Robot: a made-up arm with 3 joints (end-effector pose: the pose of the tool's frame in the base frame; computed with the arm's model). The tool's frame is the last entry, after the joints.
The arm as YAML. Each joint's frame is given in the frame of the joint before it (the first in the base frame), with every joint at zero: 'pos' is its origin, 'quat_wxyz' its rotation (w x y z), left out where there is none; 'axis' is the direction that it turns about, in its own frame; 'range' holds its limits. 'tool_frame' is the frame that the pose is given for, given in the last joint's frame.
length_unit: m
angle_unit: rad
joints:
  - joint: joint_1
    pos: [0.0, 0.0, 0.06]
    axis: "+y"
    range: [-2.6, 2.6]
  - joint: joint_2
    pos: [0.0, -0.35, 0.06]
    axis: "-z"
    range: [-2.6, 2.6]
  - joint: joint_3
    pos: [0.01, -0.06, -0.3]
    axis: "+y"
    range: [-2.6, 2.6]
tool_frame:
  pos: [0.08, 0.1, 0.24]
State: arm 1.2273 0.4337 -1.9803
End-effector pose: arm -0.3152 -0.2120 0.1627 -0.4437 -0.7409 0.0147
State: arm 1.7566 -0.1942 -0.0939
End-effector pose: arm -0.0044 -0.2978 0.0016 0.1745 1.6569 0.1314
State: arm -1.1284 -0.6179 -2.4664
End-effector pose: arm 0.2604 -0.4347 -0.2716 -0.5232 2.5756 -0.6618
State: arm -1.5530 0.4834 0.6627
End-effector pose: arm 0.1038 -0.4172 0.2722 0.4469 -0.8724 -0.2231
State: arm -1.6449 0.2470 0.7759
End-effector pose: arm 0.1068 -0.3687 0.3064 0.2385 -0.8645 -0.0899
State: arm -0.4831 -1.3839 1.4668
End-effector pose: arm 0.1444 -0.0900 -0.1970 -1.1862 0.8168 0.8043
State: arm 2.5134 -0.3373 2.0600
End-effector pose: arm -0.3788 -0.2513 0.3082 -0.0858 -1.6918 -0.3720
